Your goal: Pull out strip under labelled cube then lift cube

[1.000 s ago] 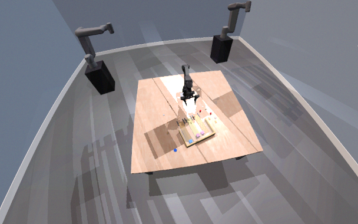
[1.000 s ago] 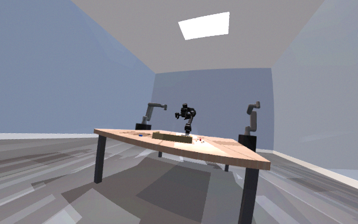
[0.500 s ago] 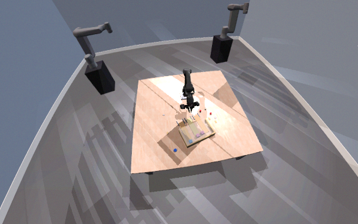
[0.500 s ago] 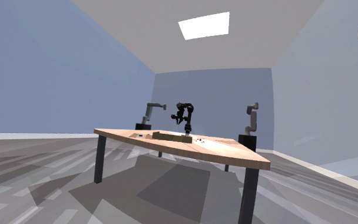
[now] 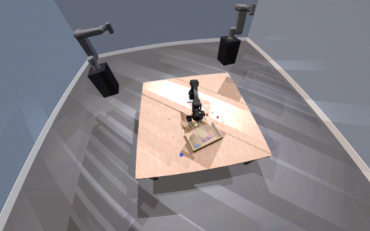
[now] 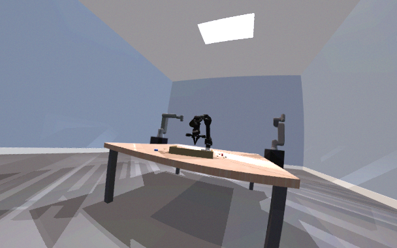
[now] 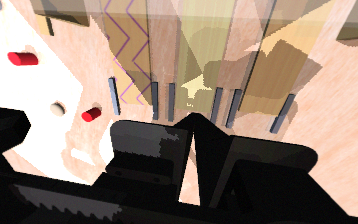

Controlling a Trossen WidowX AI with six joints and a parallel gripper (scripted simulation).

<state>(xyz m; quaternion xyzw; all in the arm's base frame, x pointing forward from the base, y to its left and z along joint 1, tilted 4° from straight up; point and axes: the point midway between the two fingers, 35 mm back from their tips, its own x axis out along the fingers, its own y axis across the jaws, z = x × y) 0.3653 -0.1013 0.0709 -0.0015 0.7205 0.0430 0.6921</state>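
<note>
The yellow-olive strip lies 100 mm ahead of my gripper tip, 70 mm below it and 10 mm to the left of it. Also, from my gripper tip: blue dot (270 mm ahead, 250 mm to the right, 70 mm below).
</note>
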